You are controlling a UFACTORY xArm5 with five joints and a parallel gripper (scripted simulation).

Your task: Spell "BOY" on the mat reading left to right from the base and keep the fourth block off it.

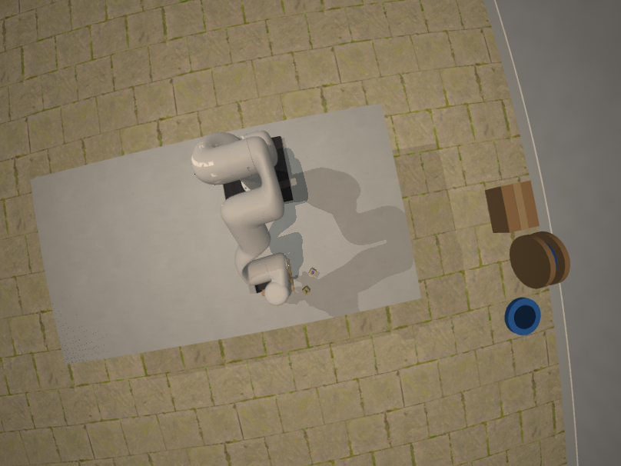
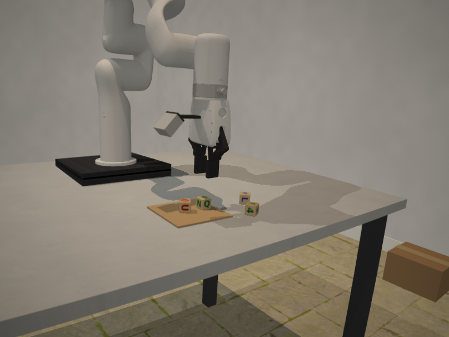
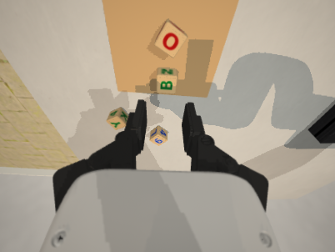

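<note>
Right now the tan mat is 40 mm to the right of my hand and 100 mm below it.
</note>
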